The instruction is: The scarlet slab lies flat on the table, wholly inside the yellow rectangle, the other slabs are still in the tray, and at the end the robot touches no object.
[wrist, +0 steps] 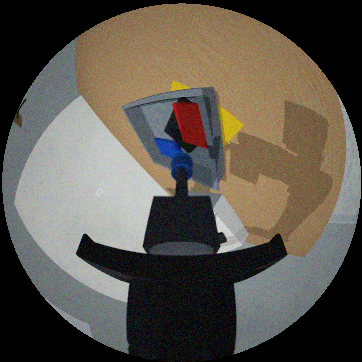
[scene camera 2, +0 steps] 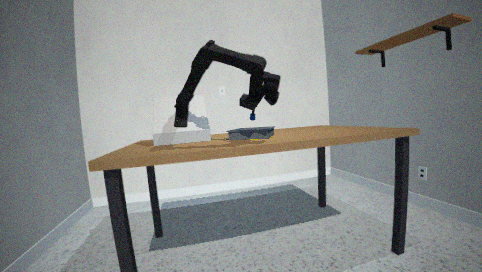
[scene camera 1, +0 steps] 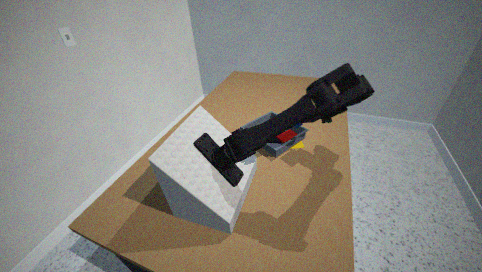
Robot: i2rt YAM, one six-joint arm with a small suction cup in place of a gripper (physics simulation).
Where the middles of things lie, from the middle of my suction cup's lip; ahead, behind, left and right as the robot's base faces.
Labels:
The scarlet slab [wrist: 187, 114] lies 10 cm below my suction cup, 4 cm to the left of it and 2 cm ahead of it.

